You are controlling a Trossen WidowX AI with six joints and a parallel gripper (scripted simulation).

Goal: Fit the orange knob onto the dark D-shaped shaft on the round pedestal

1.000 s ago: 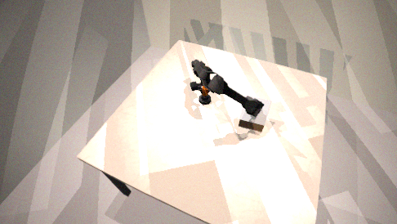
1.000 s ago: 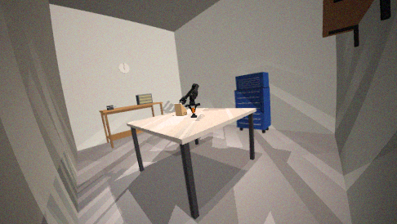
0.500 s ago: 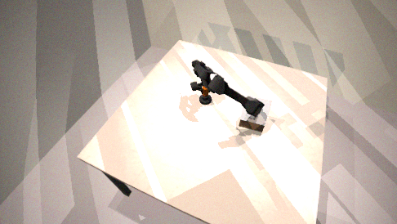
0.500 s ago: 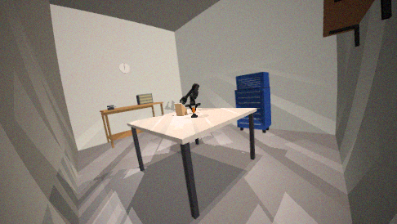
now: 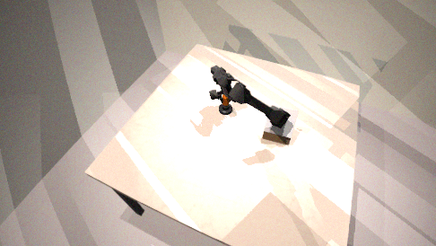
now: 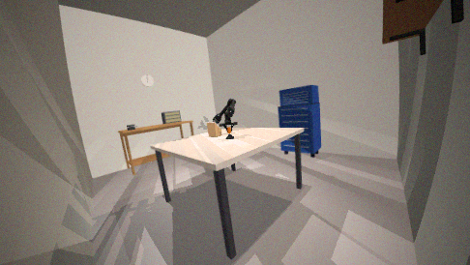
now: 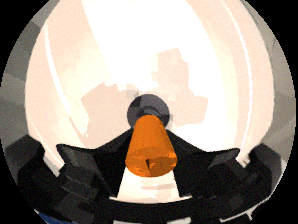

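The orange knob is 2 cm above my gripper tip. Round my gripper tip: dark round pedestal: 4 cm below.
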